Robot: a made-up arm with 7 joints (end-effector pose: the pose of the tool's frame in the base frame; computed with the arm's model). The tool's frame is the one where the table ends.
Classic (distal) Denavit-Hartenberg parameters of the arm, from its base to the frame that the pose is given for. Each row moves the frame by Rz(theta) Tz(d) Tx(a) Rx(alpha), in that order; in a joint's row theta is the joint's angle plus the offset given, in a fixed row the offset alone. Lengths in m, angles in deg.
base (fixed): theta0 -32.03, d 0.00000, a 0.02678, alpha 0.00
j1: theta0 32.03, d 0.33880, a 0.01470, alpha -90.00
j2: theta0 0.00, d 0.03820, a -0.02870, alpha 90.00
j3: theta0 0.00, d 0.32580, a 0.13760, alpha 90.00
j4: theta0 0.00, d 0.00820, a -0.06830, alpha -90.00
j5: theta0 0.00, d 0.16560, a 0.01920, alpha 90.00
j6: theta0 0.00, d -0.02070, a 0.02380, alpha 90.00
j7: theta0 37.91, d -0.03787, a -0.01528, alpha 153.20
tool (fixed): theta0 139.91, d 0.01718, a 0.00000, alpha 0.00
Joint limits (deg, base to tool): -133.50..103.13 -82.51..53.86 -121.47..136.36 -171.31..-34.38 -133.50..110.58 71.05..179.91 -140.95..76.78
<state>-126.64 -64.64 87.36 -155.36 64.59 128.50 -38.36</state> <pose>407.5 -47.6 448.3 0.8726 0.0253 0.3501 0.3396</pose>
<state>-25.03 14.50 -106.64 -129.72 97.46 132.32 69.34</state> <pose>-154.8 -208.3 672.1 0.1919 0.1190 -0.6297 -0.7433</pose>
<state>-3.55 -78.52 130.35 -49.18 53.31 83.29 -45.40</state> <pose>-492.9 222.5 301.0 0.7929 0.2034 -0.2160 -0.5322</pose>
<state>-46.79 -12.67 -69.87 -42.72 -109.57 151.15 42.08</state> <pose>-112.3 -99.5 778.5 0.3294 -0.4068 0.7624 -0.3804</pose>
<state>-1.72 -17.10 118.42 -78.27 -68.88 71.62 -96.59</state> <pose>-267.9 295.7 692.9 0.6194 0.5997 -0.4557 -0.2213</pose>
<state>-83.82 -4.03 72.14 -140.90 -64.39 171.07 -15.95</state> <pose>293.9 -19.0 601.7 0.1212 -0.4146 0.3117 0.8463</pose>
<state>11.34 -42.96 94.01 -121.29 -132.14 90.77 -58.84</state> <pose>-240.6 276.2 494.8 0.1419 0.7453 -0.5564 0.3387</pose>
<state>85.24 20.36 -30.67 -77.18 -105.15 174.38 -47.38</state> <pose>149.4 283.4 651.5 0.5632 0.8017 -0.1509 -0.1314</pose>
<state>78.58 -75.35 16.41 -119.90 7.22 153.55 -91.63</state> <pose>-145.7 -234.3 658.8 0.3067 0.7902 0.4480 -0.2843</pose>
